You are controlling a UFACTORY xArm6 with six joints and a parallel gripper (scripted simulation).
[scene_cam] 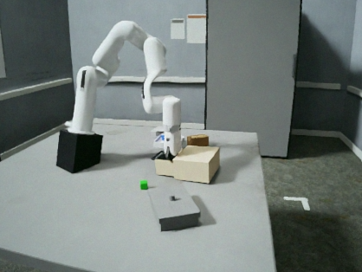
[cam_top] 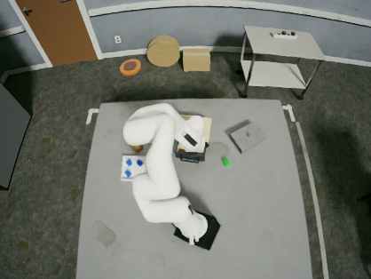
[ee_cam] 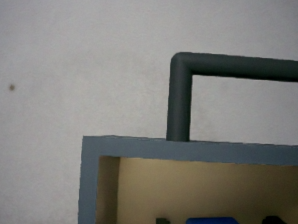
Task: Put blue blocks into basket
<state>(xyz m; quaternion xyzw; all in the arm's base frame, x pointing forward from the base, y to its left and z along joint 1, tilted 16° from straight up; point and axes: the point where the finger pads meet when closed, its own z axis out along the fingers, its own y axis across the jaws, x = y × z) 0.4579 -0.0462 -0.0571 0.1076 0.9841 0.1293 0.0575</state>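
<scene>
My gripper is now 2 cm to the right of the dark-rimmed drawer and 1 cm short of it. Also, from my hand: lid (32 cm to the right, 5 cm ahead, 1 cm above); then light wooden cabinet (6 cm ahead, 1 cm to the left); then green block (17 cm to the right, 9 cm behind, 3 cm below).
</scene>
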